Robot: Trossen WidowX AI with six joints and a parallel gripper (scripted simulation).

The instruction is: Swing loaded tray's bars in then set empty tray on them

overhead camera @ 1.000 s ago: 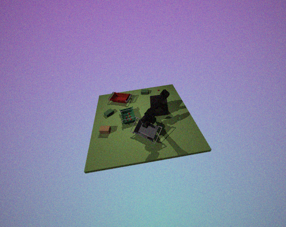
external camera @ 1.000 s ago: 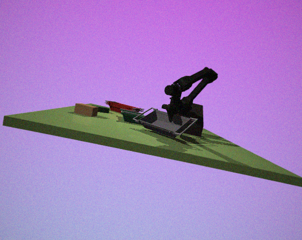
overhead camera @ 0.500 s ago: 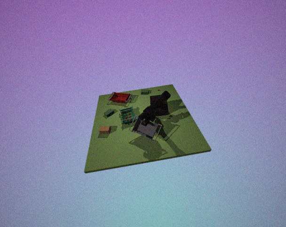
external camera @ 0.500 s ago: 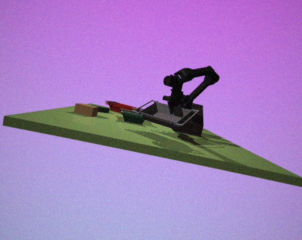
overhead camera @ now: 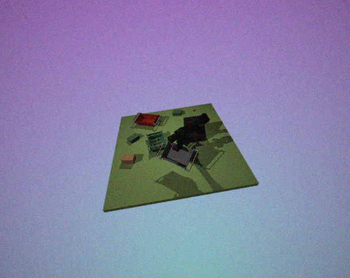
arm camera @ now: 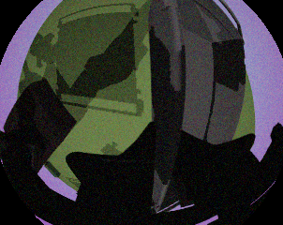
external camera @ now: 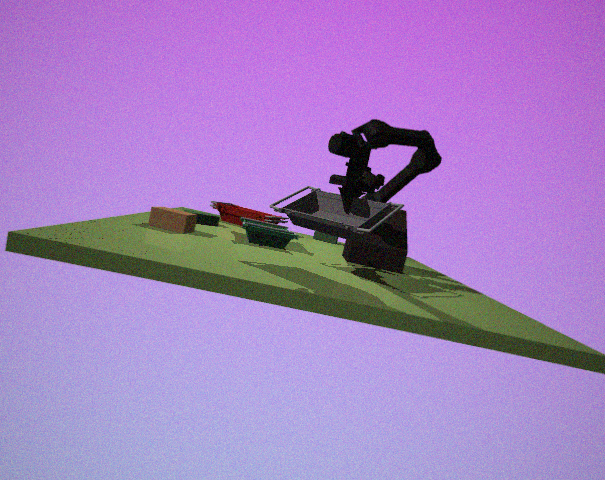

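Now: the grey tray 6 cm ahead of my gripper tip and 6 cm to the left of it. The rest, counted from my gripper tip: tan block (52 cm ahead, 16 cm to the right, 15 cm below).
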